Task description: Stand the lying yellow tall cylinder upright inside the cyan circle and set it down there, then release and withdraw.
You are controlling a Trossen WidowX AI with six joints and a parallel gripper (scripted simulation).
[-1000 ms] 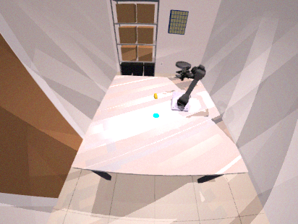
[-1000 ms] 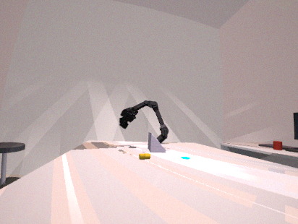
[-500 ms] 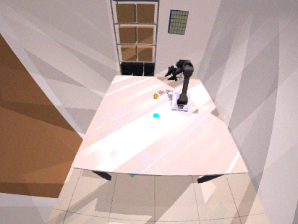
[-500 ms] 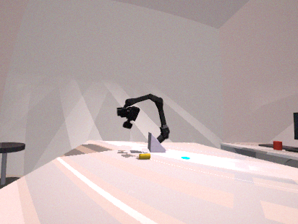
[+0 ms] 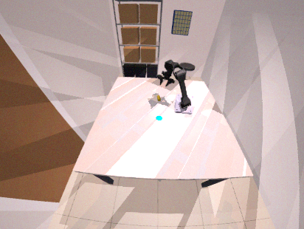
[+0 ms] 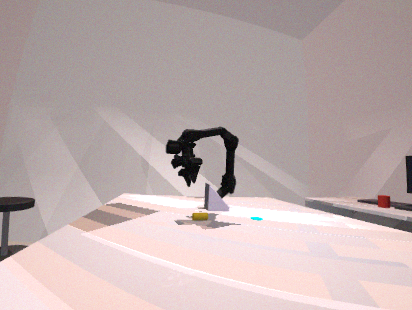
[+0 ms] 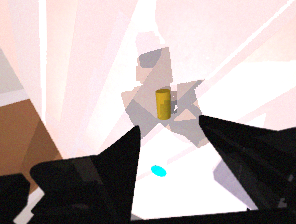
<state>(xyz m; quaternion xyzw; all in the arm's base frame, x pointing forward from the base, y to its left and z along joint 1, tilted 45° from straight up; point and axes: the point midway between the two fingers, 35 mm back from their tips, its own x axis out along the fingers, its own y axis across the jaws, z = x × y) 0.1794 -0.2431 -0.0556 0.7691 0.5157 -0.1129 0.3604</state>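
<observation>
The yellow tall cylinder lies 30 mm ahead of my gripper tip, 40 mm to the left of it and 140 mm below it. Round my gripper tip: cyan circle 40 mm ahead, 320 mm to the left, 150 mm below.
</observation>
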